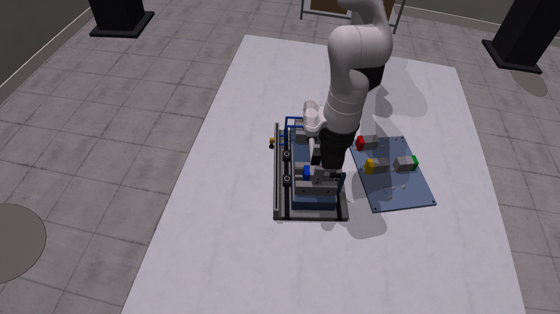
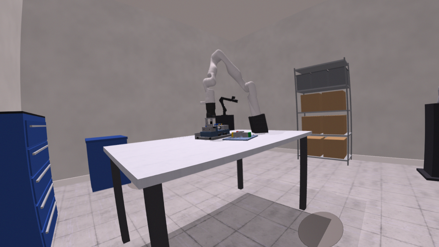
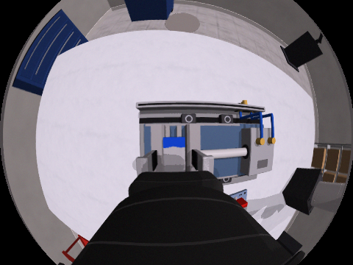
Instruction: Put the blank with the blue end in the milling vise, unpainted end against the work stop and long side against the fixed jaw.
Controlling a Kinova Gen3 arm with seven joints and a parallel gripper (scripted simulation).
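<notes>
My hand is 20 mm above the blue-ended blank. Round my hand: vise base rail: 70 mm behind, 100 mm to the right, 90 mm below; work stop rod: 10 mm behind, 50 mm to the left, 30 mm below; fixed jaw: 20 mm ahead, 40 mm below.
</notes>
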